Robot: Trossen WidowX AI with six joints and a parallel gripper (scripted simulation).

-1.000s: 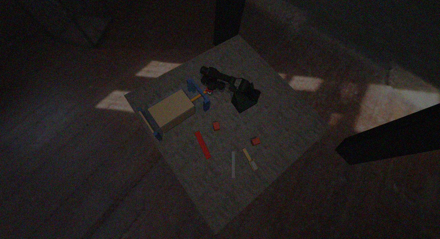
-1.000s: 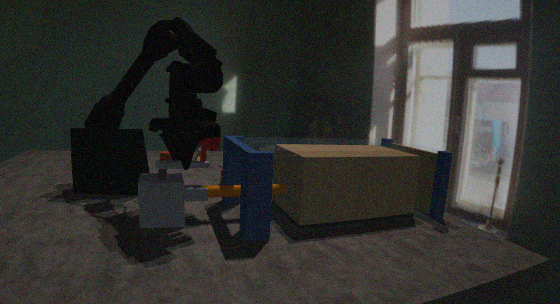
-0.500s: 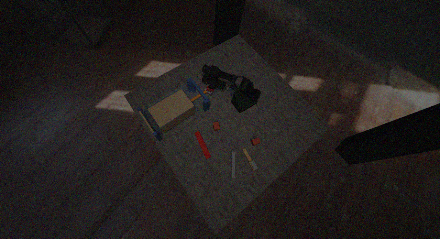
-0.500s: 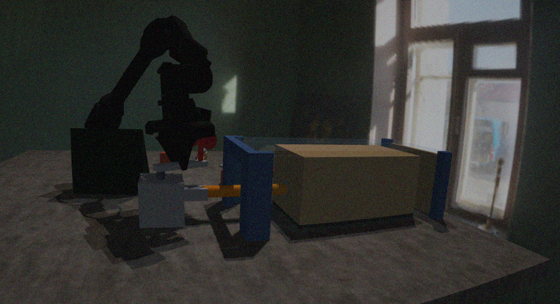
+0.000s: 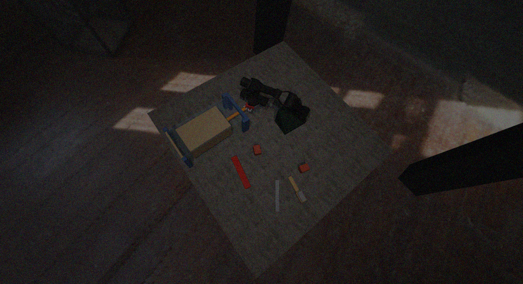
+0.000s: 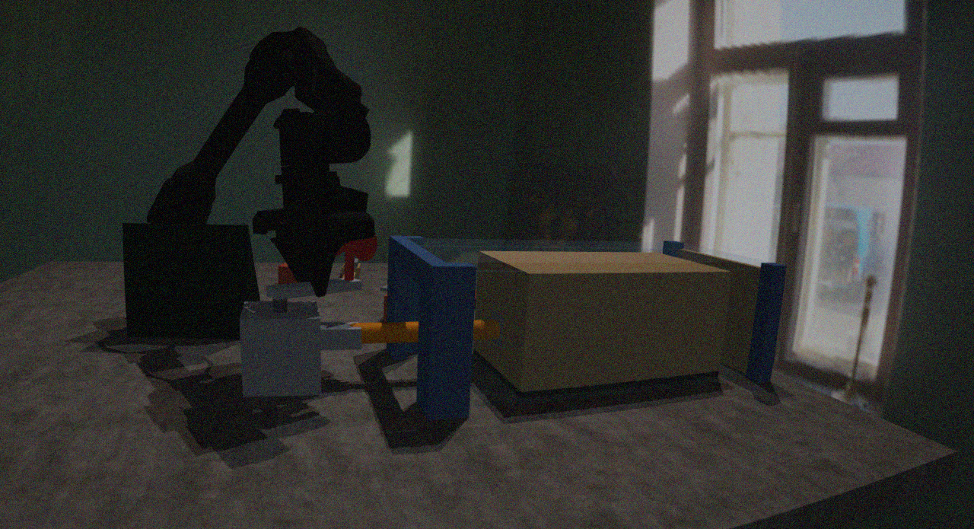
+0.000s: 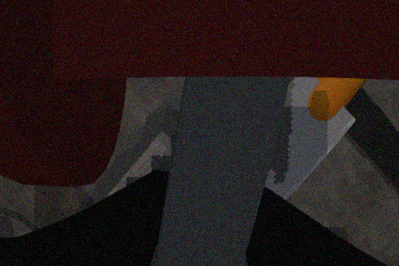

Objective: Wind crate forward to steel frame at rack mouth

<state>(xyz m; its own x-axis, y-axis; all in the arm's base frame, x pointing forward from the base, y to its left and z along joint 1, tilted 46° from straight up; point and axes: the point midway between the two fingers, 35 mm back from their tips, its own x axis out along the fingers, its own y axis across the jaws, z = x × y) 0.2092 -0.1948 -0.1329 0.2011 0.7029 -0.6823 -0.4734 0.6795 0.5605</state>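
Right now my gripper tip is 50 mm short of the red knob, 30 mm to the right of it and 50 mm below it. Also, from my gripper tip: crank handle 10 mm ahead, 10 mm to the left, 20 mm above; blue frame 120 mm ahead, 30 mm to the right, 10 mm above; grey winch 60 mm behind, 30 mm to the right, 70 mm below.
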